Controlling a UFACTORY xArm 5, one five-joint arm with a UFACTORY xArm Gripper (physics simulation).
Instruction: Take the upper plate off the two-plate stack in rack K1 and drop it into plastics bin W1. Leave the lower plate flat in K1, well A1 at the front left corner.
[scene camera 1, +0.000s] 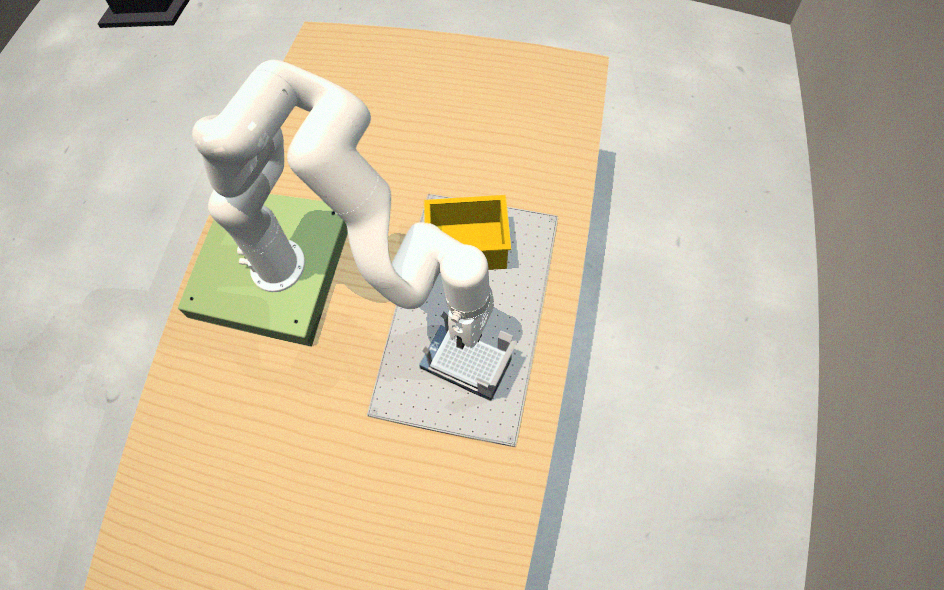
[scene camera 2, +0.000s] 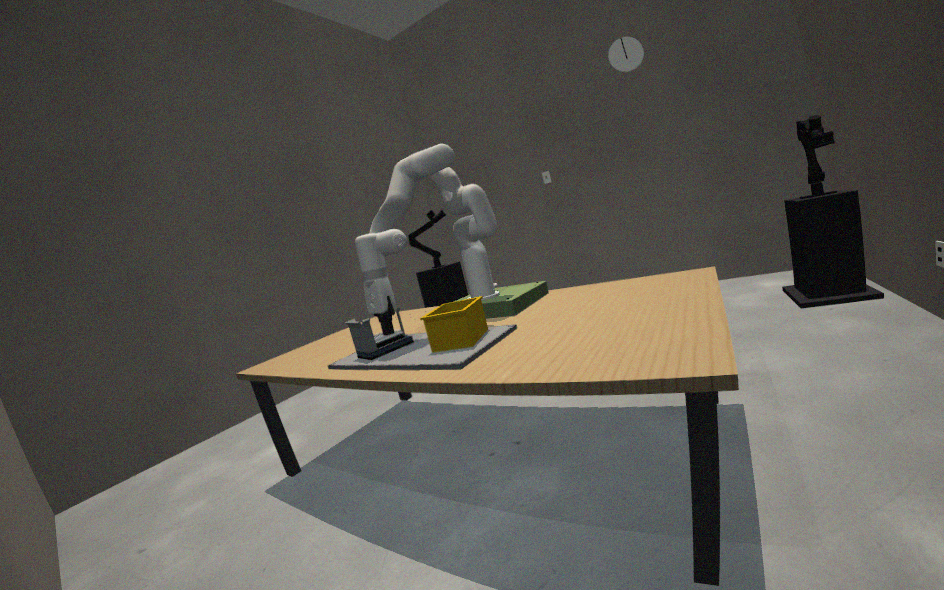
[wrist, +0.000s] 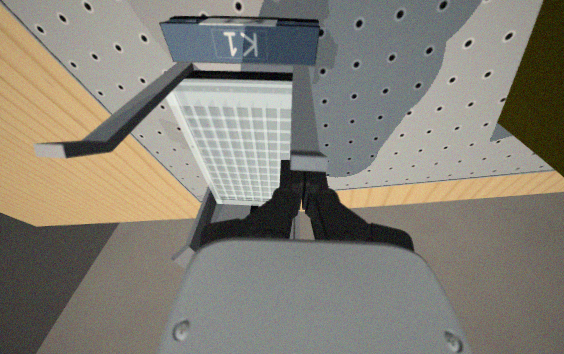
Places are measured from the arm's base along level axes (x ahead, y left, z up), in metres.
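Pixels of known places: gripper, fingertip midpoint: (scene camera 2: 389, 334); arm's base, origin of the base link: (scene camera 1: 278, 266) (scene camera 2: 483, 297).
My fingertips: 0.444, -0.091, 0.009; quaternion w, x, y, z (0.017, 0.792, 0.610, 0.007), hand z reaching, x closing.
Observation:
Ahead of a thing's pixels: the offset from my fingertips to its top centre, as dx, dy, dz. Level surfaces: height alone.
A white gridded plate @[+0.001, -0.046, +0.000] (scene camera 1: 469, 363) (wrist: 240, 137) lies between the grey corner posts of rack K1 @[-0.005, -0.044, +0.068] (scene camera 1: 505, 340) (scene camera 2: 362, 338) (wrist: 306, 120). The views do not clearly separate an upper and a lower plate, and well A1 cannot be made out. My gripper (scene camera 1: 460, 342) (scene camera 2: 387, 331) (wrist: 301, 157) is shut with nothing between its fingers. It points down at the plate's edge beside one corner post, and that post hides part of the fingertips in the wrist view. Contact with the plate cannot be told. The yellow plastics bin W1 @[-0.050, +0.221, +0.048] (scene camera 1: 497, 258) (scene camera 2: 455, 330) stands apart from the rack.
The rack and bin stand on a grey perforated board @[-0.024, +0.075, -0.052] (scene camera 1: 410, 400) (scene camera 2: 445, 358) (wrist: 410, 90) on the wooden table @[dz -0.065] (scene camera 1: 313, 487) (scene camera 2: 612, 340). Tall rack posts rise around the plate. The arm's base stands on a green block (scene camera 1: 243, 313) (scene camera 2: 518, 299).

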